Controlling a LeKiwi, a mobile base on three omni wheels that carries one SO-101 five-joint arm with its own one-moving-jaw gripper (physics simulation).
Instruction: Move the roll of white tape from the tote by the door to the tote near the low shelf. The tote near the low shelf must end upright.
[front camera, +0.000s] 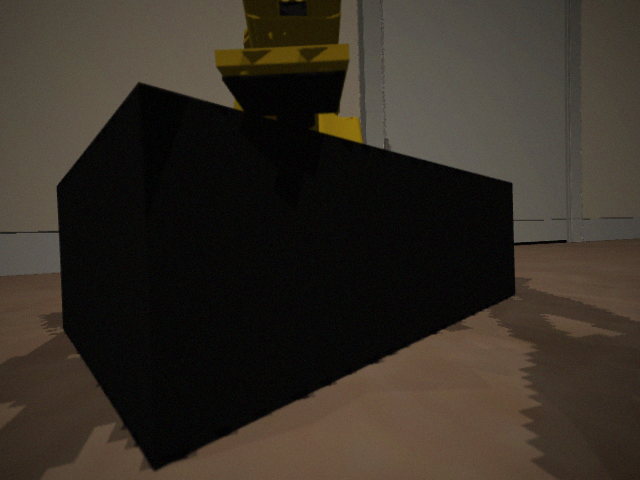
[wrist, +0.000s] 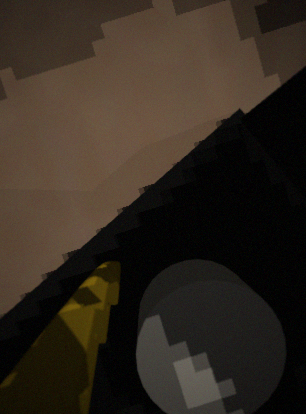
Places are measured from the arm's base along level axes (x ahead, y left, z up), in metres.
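Pixels of known places: hand at its tool point: (front camera: 320, 291).
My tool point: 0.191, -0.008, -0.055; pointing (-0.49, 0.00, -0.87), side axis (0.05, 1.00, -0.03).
Behind a point stands the place of what it marks, as x, y, z.
A black open-topped tote (front camera: 320, 248) @[0.172, -0.008, -0.035] (wrist: 215, 200) stands upright on the floor, close in the front camera view. The roll of white tape (wrist: 220, 325) lies inside it, grey in the shade with a lighter patch, at the lower right of the wrist view. It is hidden behind the tote's wall in the front camera view. My gripper is fully open: its notched yellow fixed jaw (wrist: 95, 310) shows left of the tape with a dark gap between them, and the moving jaw is out of the picture. In the front camera view my gripper's tips are hidden behind the tote's near wall.
My yellow arm (front camera: 289, 59) @[0.145, 0.001, 0.024] reaches down over the tote from above. A grey door (front camera: 475, 103) @[1.096, -0.580, 0.386] and its frame stand behind at the right, with a beige wall (front camera: 118, 46) @[0.816, 0.403, 0.414] at the left. The brown floor (front camera: 413, 403) @[0.156, -0.037, -0.089] (wrist: 100, 125) carries jagged shadows. The low shelf does not show.
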